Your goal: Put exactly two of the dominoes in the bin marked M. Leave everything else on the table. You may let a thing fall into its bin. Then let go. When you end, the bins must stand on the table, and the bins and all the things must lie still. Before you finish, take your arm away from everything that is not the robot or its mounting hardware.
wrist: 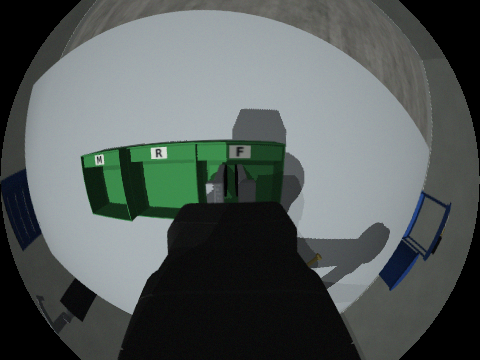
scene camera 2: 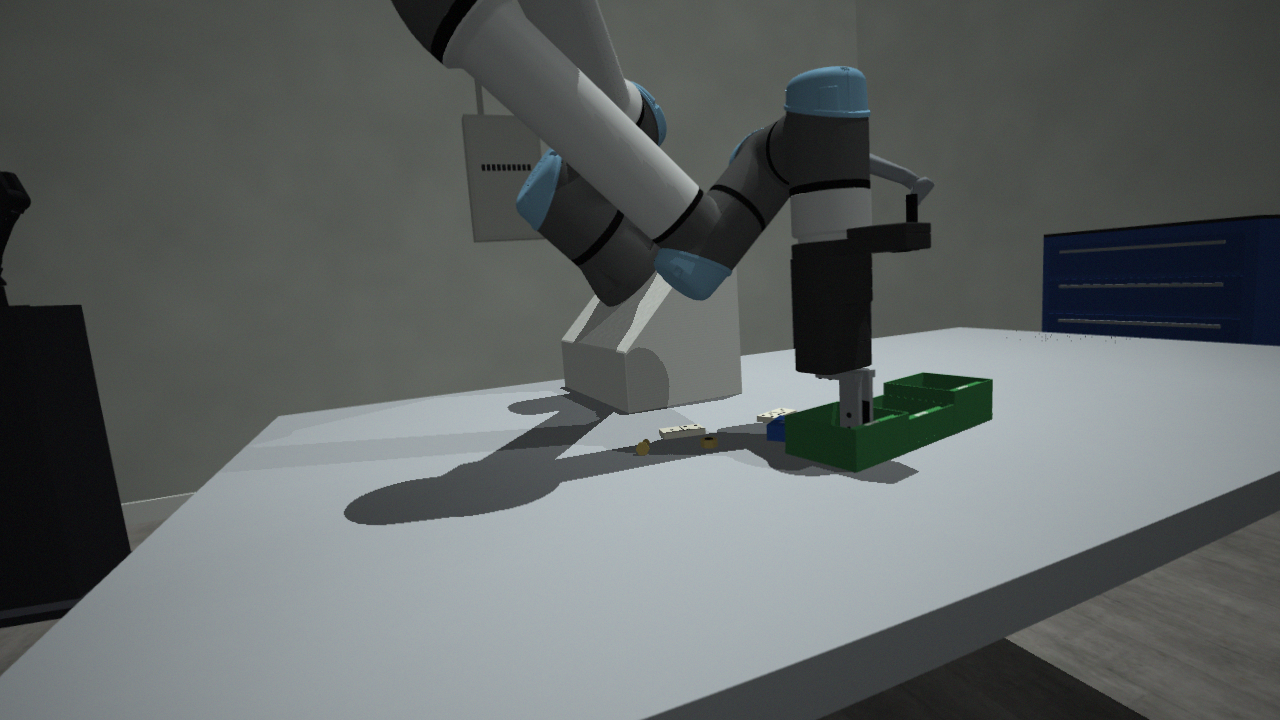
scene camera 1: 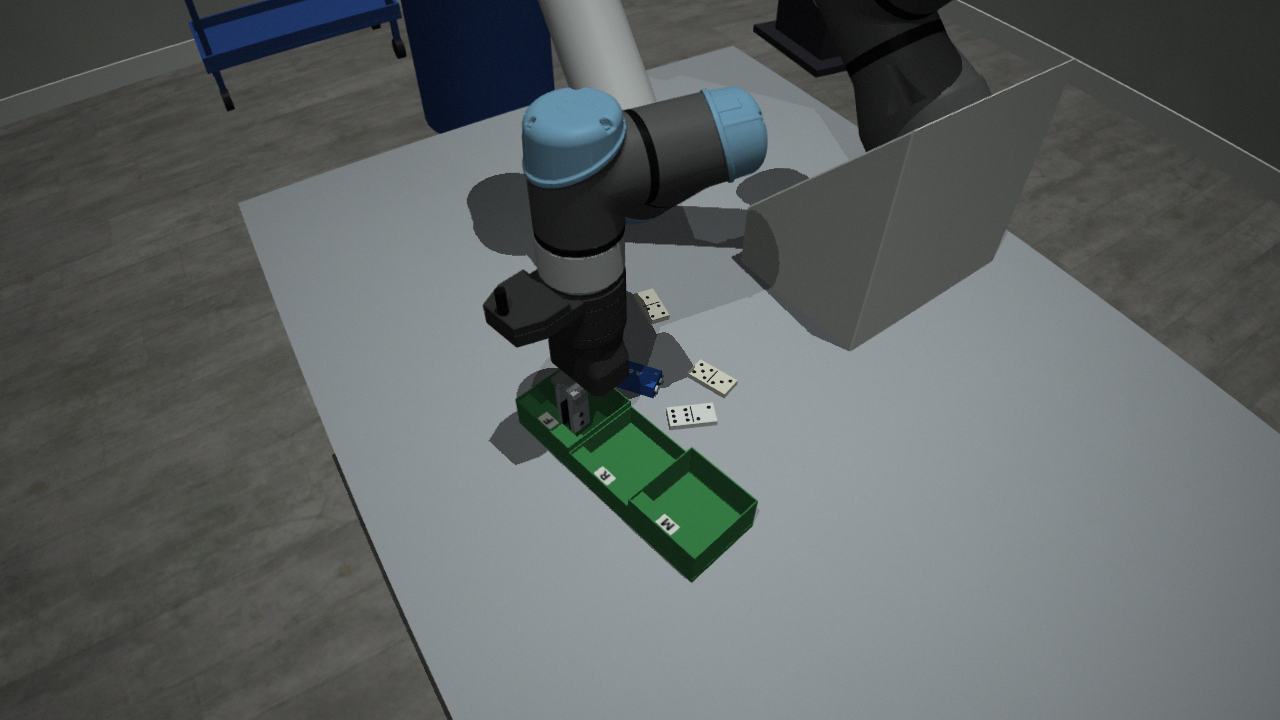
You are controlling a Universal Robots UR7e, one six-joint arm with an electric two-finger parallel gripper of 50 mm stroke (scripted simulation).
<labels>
The gripper shows in the wrist view, in scene camera 2 and in scene camera 1 (574,421). The same spot on the gripper: (scene camera 2: 854,393) is (wrist: 246,176).
</labels>
